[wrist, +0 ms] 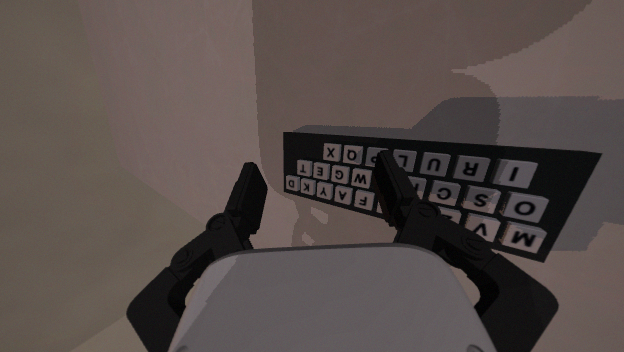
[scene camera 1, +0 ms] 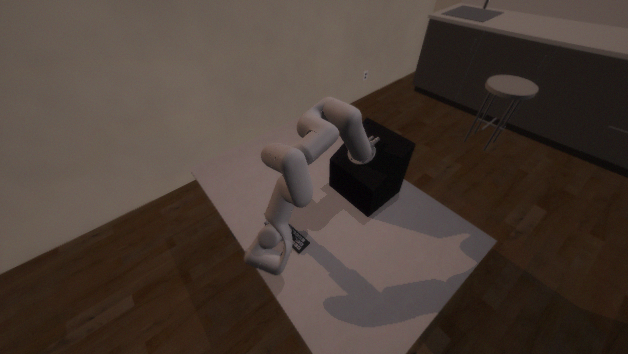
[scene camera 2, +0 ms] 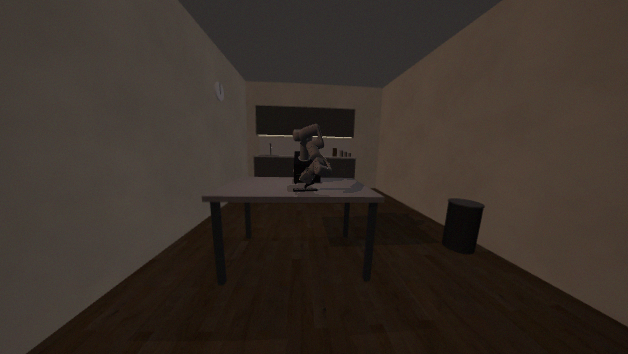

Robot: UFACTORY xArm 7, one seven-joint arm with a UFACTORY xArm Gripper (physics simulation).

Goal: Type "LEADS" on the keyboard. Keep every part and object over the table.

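Places are measured from the arm's base along level axes (x ahead, y left, z up), in metres.
Where they show: gripper, fingertip midpoint: [wrist: 316, 170] [scene camera 2: 300, 185]; arm's base at its link origin: [scene camera 1: 361, 152] [scene camera 2: 304, 158].
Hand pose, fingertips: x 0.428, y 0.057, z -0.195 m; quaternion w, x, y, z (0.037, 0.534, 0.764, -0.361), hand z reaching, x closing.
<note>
Things, the pixels of their top centre, and the offset from my fingertips.
- black keyboard at its top centre: [wrist: 378, 182] [scene camera 1: 288, 233] [scene camera 2: 305, 188] 0.041 m left, 0.006 m back, 0.026 m down
- L key at its top centre: [wrist: 402, 161] 0.048 m left, 0.028 m back, 0.026 m down
- E key at its top centre: [wrist: 320, 171] 0.007 m right, 0.011 m ahead, 0.026 m down
- D key at its top centre: [wrist: 291, 183] 0.031 m right, 0.040 m ahead, 0.026 m down
- S key at its top centre: [wrist: 481, 200] 0.098 m left, 0.026 m back, 0.026 m down
The black keyboard [scene camera 1: 300, 241] [scene camera 2: 305, 190] [wrist: 565, 185] lies on the table and its white letter keys appear upside down in the wrist view. The L key [wrist: 403, 160] is just right of my right-hand fingertip. The E key [wrist: 321, 171], A key [wrist: 342, 194] and D key [wrist: 292, 183] show between the fingers, and the S key [wrist: 480, 197] shows further right. My gripper [wrist: 316, 170] is open and empty. Its right-hand finger covers part of the P key and keys below it; whether it touches them I cannot tell. The arm hides the gripper in scene camera 1.
The white table [scene camera 1: 425, 265] [scene camera 2: 250, 199] has its edge close beside the arm's wrist. The arm's black base block [scene camera 1: 370, 185] stands on the table. A stool [scene camera 1: 511, 86], a kitchen counter [scene camera 1: 500, 55] and a dark bin [scene camera 2: 462, 226] stand away from the table.
</note>
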